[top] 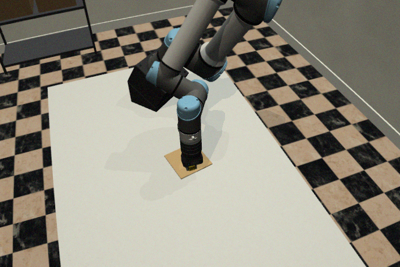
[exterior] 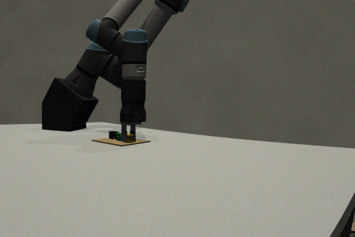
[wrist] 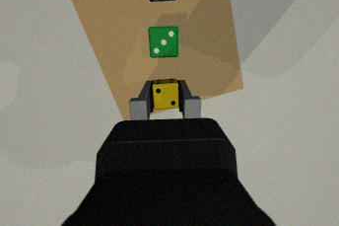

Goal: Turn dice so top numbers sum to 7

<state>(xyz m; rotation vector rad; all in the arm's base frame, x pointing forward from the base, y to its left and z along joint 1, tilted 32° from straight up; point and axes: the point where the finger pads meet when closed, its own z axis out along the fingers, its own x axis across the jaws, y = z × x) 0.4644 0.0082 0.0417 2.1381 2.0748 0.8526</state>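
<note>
Right now my hand is 1 cm above the yellow die. From my hand the other things lie so: black die (10 cm behind, 1 cm to the right, 1 cm below); tan mat (5 cm behind, 2 cm below); green die (5 cm behind, 1 cm below).
</note>
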